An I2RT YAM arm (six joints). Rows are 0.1 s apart.
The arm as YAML. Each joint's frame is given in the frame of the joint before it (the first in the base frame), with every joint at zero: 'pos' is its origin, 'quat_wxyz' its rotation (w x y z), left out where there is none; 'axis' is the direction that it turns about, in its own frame. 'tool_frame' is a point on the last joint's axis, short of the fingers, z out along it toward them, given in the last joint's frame.
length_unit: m
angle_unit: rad
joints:
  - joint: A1
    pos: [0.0, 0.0, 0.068]
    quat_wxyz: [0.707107, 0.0, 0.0, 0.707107]
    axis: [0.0, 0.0, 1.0]
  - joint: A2
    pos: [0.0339, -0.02, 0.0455]
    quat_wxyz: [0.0, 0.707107, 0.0, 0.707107]
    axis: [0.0, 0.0, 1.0]
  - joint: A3
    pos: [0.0, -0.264, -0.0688]
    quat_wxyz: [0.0, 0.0, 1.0, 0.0]
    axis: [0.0, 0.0, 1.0]
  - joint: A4
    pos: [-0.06, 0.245, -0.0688]
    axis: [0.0, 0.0, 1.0]
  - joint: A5
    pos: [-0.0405, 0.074, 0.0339]
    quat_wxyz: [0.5, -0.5, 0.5, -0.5]
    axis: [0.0, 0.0, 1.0]
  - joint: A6
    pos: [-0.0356, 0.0, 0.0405]
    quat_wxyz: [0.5, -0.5, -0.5, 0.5]
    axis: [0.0, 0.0, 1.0]
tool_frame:
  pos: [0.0, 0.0, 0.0]
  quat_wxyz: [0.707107, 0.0, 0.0, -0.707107]
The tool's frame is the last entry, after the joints.
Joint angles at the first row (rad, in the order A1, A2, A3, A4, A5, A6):
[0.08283, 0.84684, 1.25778, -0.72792, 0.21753, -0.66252]
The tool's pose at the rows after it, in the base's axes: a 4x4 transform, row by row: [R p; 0 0 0 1], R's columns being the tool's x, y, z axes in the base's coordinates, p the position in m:
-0.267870, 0.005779, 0.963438, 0.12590; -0.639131, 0.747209, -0.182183, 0.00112; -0.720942, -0.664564, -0.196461, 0.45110; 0, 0, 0, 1
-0.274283, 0.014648, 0.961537, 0.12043; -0.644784, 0.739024, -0.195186, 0.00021; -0.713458, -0.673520, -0.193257, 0.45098; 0, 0, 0, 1
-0.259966, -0.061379, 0.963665, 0.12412; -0.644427, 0.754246, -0.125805, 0.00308; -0.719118, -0.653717, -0.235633, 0.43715; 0, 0, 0, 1
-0.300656, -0.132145, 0.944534, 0.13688; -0.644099, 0.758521, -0.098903, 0.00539; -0.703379, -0.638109, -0.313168, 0.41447; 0, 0, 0, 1
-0.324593, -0.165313, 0.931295, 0.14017; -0.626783, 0.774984, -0.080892, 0.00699; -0.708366, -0.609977, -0.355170, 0.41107; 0, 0, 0, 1
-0.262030, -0.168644, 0.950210, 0.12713; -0.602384, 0.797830, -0.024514, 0.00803; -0.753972, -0.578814, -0.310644, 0.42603; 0, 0, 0, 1
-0.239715, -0.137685, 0.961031, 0.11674; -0.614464, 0.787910, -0.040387, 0.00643; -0.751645, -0.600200, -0.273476, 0.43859; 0, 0, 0, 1
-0.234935, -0.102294, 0.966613, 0.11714; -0.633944, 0.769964, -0.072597, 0.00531; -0.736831, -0.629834, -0.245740, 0.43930; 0, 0, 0, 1
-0.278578, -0.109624, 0.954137, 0.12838; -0.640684, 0.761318, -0.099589, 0.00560; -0.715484, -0.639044, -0.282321, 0.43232; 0, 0, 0, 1
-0.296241, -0.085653, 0.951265, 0.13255; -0.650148, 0.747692, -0.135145, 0.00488; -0.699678, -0.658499, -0.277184, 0.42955; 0, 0, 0, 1
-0.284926, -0.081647, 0.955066, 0.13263; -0.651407, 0.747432, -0.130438, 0.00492; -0.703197, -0.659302, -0.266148, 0.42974; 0, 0, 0, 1
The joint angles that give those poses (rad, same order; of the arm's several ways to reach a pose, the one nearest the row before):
[0.08284, 0.79248, 1.30082, -0.71331, 0.26435, -0.69047]
[0.08286, 0.77631, 1.29879, -0.72482, 0.27765, -0.70044]
[0.08396, 0.76426, 1.24856, -0.72750, 0.20767, -0.68668]
[0.08609, 0.77503, 1.17639, -0.72535, 0.18073, -0.67649]
[0.09197, 0.79299, 1.18367, -0.75913, 0.16685, -0.64687]
[0.09513, 0.77123, 1.23220, -0.77900, 0.11491, -0.61699]
[0.09505, 0.75975, 1.27761, -0.79735, 0.13179, -0.63614]
[0.09514, 0.75295, 1.26563, -0.76444, 0.16484, -0.66508]
[0.09656, 0.78125, 1.25022, -0.76071, 0.19230, -0.67169]
[0.09789, 0.78583, 1.23394, -0.73674, 0.22948, -0.68765]
[0.09666, 0.78232, 1.22832, -0.72247, 0.22387, -0.69029]

